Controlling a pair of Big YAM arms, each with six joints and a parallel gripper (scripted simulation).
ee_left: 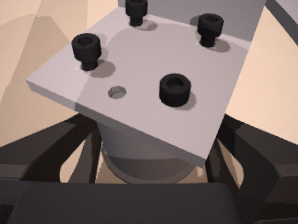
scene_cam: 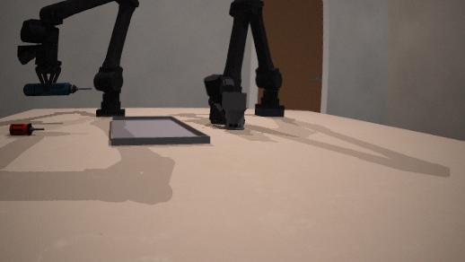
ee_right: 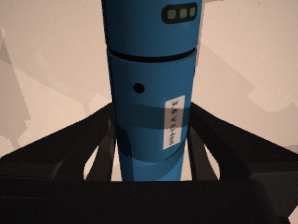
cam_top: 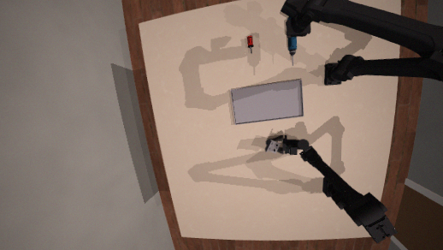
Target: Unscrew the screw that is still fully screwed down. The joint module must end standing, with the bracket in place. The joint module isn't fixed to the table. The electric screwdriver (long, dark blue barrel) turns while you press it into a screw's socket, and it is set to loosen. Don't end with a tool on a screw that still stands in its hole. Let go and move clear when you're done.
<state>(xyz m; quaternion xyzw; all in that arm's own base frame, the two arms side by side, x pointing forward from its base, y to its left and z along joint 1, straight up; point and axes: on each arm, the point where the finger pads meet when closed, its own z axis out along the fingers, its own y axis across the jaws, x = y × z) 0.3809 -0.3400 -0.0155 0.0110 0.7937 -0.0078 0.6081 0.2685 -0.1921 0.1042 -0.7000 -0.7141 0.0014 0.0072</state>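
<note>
Now: left hand 1 cm below the grey joint module. Also, from my left hand: grey bracket: 5 cm above; then screwdriver bit: 46 cm to the right, 12 cm behind, 9 cm above; then shallow grey tray: 26 cm to the right, 2 cm below, 1 cm ahead.
</note>
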